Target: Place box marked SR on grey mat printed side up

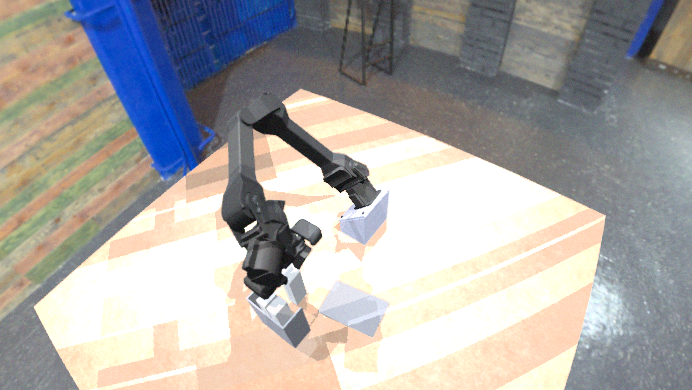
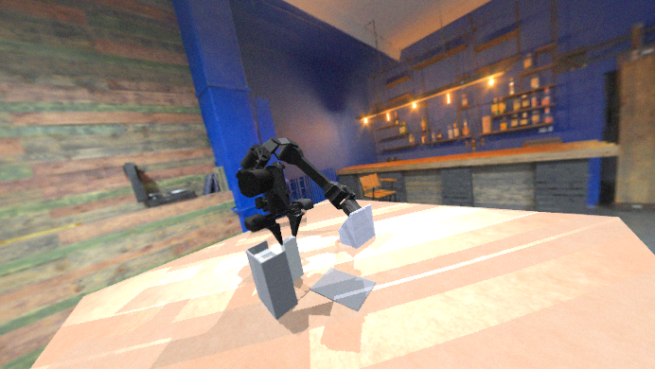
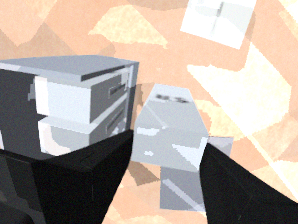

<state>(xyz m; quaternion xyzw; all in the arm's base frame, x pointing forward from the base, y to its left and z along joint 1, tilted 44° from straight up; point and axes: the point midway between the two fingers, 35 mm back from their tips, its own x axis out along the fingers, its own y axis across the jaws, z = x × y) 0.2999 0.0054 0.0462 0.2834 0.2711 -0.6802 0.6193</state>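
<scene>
Now: the SR box 1 cm to the right of my gripper tip and 5 cm below it. Round my gripper tip: grey mat 5 cm behind, 13 cm to the left, 13 cm below; then flat white item 5 cm behind, 12 cm to the right, 13 cm below.
</scene>
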